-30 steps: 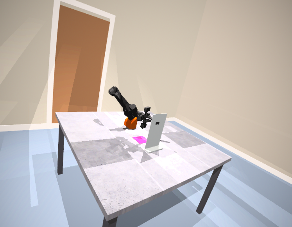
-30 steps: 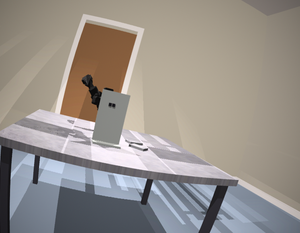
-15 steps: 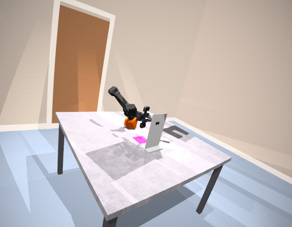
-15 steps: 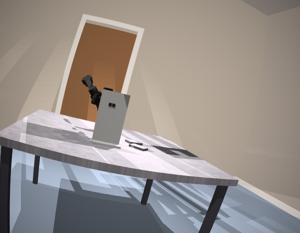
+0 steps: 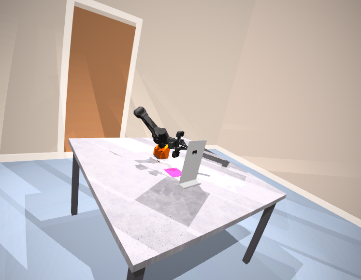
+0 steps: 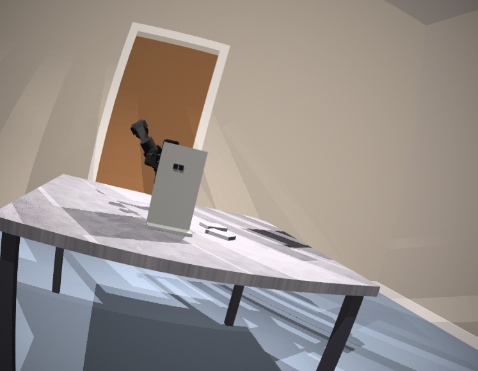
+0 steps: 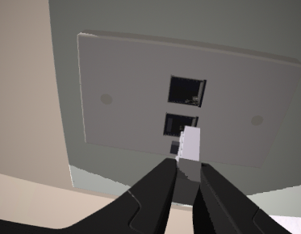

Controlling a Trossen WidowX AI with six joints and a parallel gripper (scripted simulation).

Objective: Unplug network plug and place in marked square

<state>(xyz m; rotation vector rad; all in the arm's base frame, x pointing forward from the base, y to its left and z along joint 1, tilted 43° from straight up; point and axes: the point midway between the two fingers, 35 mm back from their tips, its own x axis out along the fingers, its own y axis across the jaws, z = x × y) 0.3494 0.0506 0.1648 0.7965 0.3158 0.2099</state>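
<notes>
My gripper tip is now 10 cm past the magenta marked square, 1 cm to the right of it and 23 cm above it. The rest, counted from my gripper tip: grey network plug 1 cm ahead; grey panel 6 cm ahead, 1 cm to the left, 9 cm below.
</notes>
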